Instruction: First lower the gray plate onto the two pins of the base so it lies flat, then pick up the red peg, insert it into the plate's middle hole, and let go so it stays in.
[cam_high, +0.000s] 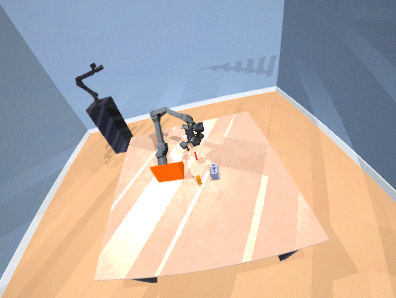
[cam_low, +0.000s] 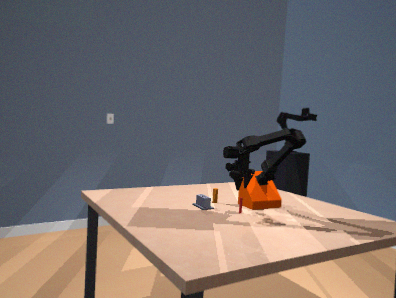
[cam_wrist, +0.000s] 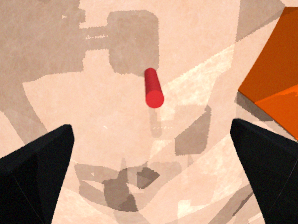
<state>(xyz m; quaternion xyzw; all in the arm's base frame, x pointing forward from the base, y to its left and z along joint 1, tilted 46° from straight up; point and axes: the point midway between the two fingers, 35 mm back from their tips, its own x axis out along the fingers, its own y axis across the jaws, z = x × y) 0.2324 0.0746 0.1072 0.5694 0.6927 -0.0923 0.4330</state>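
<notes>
The red peg is 8 cm below my gripper tip. Round my gripper tip: orange-yellow object: 24 cm to the right, 8 cm below; gray plate: 12 cm ahead, 17 cm to the right, 8 cm below; base: 12 cm ahead, 17 cm to the right, 11 cm below.
</notes>
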